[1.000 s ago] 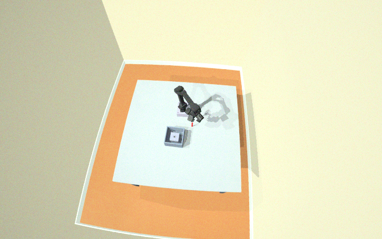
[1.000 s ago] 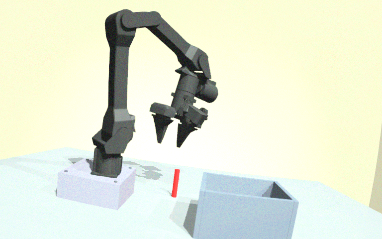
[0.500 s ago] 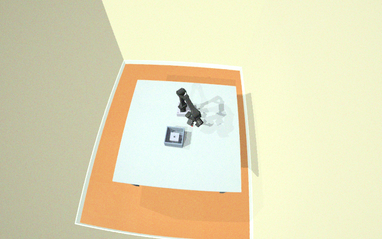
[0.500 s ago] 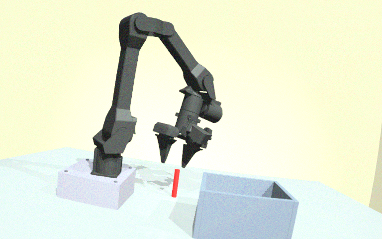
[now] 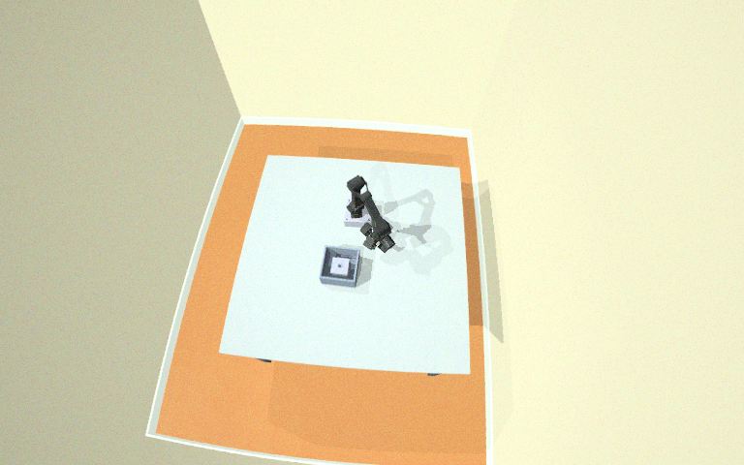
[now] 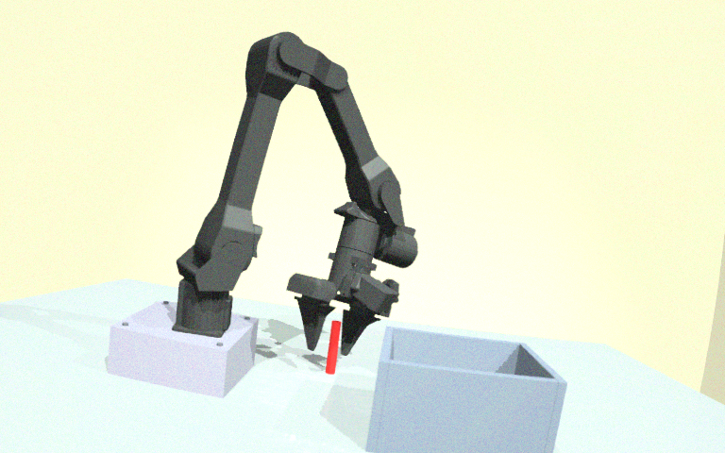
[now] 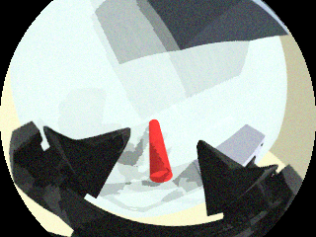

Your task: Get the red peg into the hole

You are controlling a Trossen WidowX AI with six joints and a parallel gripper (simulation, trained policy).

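Now: the red peg 10 mm ahead of my gripper tip, 10 mm to the left of it and 10 mm above it. Also, from my gripper tip: grey box 140 mm ahead, 190 mm to the right, 10 mm below; plate 140 mm ahead, 190 mm to the right, 10 mm above.
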